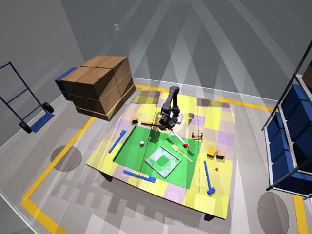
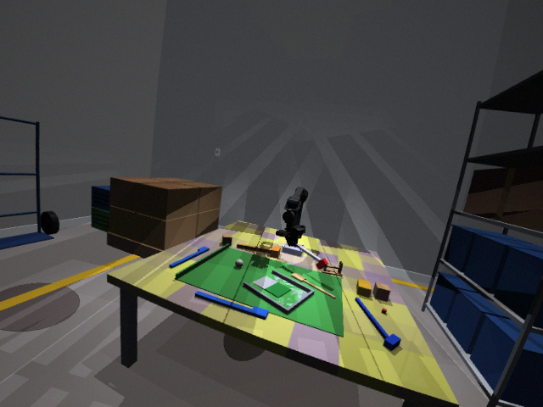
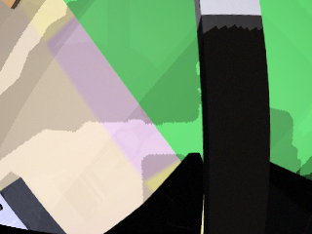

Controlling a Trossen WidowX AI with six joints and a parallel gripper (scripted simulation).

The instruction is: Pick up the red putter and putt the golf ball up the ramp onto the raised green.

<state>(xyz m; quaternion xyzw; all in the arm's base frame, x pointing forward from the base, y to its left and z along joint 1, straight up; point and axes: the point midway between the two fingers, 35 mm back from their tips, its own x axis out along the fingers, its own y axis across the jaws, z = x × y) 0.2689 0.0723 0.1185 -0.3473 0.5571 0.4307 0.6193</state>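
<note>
My gripper tip is 110 mm to the right of the red putter, 40 mm short of it and 10 mm below it. Round my gripper tip: white golf ball (210 mm ahead, 200 mm to the right, 100 mm below); green mat (210 mm ahead, 130 mm below, 20 mm to the right); wooden stand (240 mm to the left, 120 mm behind, 90 mm below).
</note>
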